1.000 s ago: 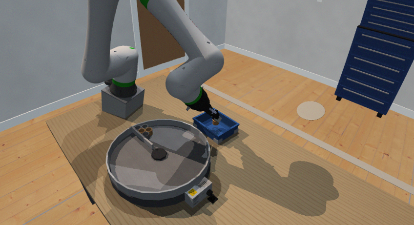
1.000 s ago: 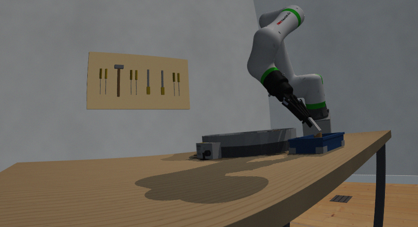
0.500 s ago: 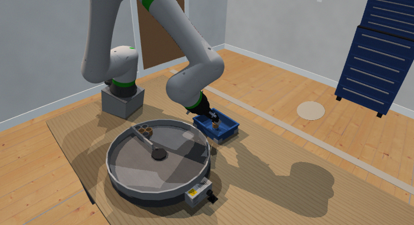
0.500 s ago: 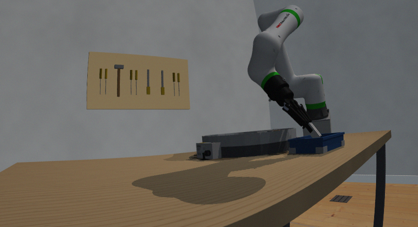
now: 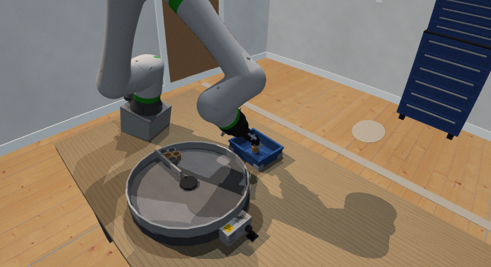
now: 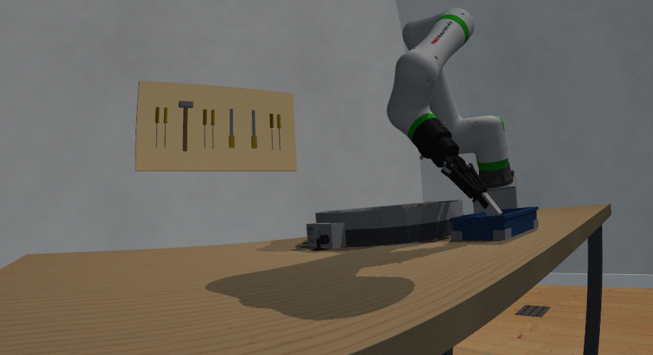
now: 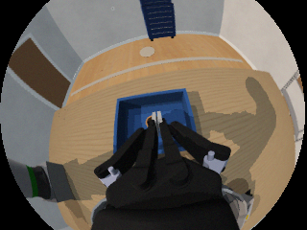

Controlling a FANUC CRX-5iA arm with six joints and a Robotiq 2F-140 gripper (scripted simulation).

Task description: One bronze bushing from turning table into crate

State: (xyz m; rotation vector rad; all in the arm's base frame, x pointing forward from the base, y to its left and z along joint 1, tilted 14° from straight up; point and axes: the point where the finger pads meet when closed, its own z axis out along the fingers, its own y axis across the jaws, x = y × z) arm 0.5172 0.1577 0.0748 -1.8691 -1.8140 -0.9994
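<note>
Right now my hand is 1 cm past the blue crate, 1 cm to the right of it and 4 cm above it. Round my hand: round grey turning table: 6 cm behind, 33 cm to the right, 1 cm below.
</note>
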